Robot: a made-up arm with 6 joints. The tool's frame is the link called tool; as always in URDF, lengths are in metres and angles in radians. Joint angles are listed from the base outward.
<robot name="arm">
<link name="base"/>
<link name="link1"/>
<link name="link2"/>
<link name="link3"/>
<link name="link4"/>
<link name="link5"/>
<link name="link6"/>
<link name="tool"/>
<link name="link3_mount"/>
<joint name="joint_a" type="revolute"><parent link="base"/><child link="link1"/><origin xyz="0 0 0.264"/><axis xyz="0 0 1"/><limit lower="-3.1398" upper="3.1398"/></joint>
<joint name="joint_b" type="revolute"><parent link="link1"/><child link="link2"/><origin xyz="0 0 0" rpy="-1.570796 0 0"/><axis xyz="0 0 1"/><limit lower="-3.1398" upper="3.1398"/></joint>
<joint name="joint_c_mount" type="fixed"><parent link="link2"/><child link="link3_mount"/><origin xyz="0 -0.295 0"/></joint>
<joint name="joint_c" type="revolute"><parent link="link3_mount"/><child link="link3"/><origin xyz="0 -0.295 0" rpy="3.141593 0 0"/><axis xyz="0 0 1"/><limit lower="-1.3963" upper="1.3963"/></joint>
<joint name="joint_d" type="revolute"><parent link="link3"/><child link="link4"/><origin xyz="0 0 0" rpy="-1.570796 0 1.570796"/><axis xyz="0 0 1"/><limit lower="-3.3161" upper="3.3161"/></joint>
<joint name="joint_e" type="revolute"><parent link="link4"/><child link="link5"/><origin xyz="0 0 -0.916" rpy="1.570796 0 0"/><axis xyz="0 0 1"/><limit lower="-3.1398" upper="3.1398"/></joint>
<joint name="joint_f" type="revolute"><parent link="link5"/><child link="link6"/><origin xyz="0 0 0.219" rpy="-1.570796 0 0"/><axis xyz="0 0 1"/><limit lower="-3.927" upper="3.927"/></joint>
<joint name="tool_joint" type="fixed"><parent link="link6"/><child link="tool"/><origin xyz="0 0 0" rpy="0 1.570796 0"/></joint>
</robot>
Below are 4 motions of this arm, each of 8 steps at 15 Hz.
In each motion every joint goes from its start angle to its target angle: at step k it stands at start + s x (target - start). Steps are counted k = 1, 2, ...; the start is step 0. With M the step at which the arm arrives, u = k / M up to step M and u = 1 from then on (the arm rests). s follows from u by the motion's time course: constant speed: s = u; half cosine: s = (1 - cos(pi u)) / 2; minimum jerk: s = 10 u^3 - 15 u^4 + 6 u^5.
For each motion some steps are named. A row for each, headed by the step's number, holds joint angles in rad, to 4 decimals.
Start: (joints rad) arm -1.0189 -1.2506 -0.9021 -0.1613 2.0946 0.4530
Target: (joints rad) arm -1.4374 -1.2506 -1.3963 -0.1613 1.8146 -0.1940
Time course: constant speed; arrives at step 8
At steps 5, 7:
5: -1.2805 -1.2506 -1.2110 -0.1613 1.9196 0.0486
7: -1.3851 -1.2506 -1.3345 -0.1613 1.8496 -0.1131

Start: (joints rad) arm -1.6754 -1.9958 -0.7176 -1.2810 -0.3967 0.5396
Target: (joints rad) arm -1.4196 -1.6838 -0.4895 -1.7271 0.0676 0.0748
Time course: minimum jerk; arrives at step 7
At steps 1, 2, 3, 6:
1: -1.6694 -1.9885 -0.7123 -1.2914 -0.3859 0.5288
2: -1.6384 -1.9507 -0.6846 -1.3456 -0.3295 0.4723
3: -1.5813 -1.8810 -0.6337 -1.4451 -0.2259 0.3686
6: -1.4256 -1.6911 -0.4948 -1.7167 0.0568 0.0856

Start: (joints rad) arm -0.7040 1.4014 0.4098 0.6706 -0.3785 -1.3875
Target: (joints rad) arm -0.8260 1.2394 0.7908 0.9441 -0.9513 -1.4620
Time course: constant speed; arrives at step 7
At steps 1, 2, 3, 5, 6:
1: -0.7214 1.3783 0.4642 0.7097 -0.4603 -1.3981
2: -0.7389 1.3551 0.5187 0.7487 -0.5422 -1.4088
3: -0.7563 1.3320 0.5731 0.7878 -0.6240 -1.4194
5: -0.7911 1.2857 0.6819 0.8660 -0.7876 -1.4407
6: -0.8086 1.2625 0.7364 0.9050 -0.8695 -1.4514

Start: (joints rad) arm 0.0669 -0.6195 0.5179 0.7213 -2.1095 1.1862
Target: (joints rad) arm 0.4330 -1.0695 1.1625 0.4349 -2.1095 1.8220
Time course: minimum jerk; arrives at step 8
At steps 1, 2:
1: 0.0728 -0.6267 0.5282 0.7167 -2.1095 1.1964
2: 0.1048 -0.6661 0.5846 0.6917 -2.1095 1.2520

